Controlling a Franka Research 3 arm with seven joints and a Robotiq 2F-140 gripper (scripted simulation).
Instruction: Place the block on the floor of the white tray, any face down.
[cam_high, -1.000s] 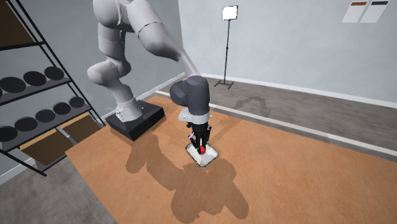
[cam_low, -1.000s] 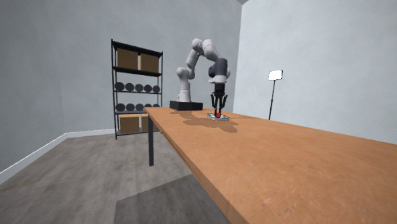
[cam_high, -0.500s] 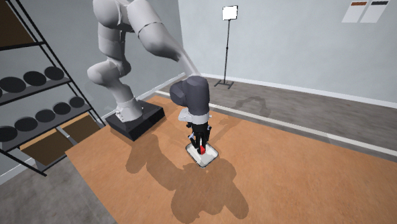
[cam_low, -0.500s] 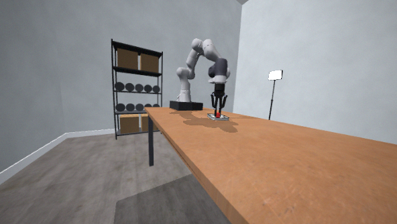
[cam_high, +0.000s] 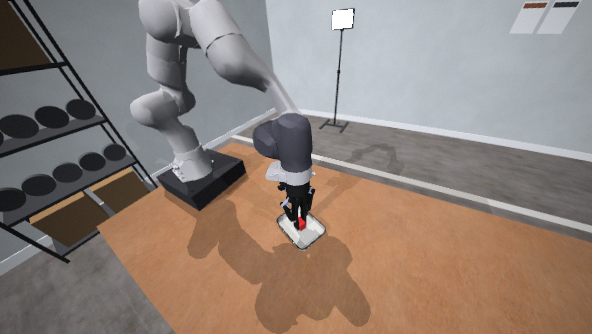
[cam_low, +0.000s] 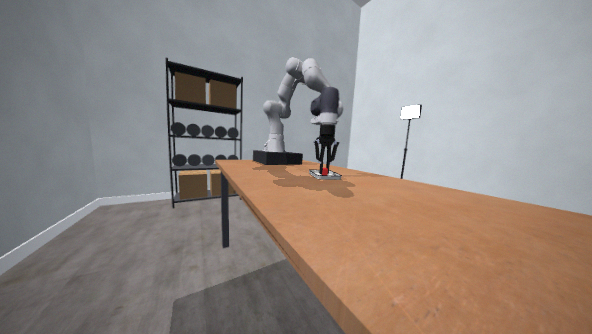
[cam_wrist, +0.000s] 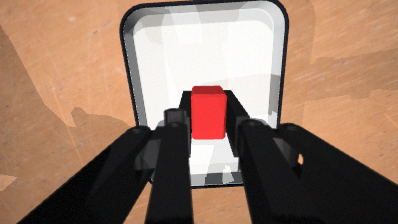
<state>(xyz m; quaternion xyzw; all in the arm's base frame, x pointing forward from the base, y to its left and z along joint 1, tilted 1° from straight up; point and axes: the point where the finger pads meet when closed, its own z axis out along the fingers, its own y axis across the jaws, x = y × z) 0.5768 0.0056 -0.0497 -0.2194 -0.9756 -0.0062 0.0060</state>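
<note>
The red block is 2 cm below my hand. Round my hand: white tray (3 cm below).
</note>
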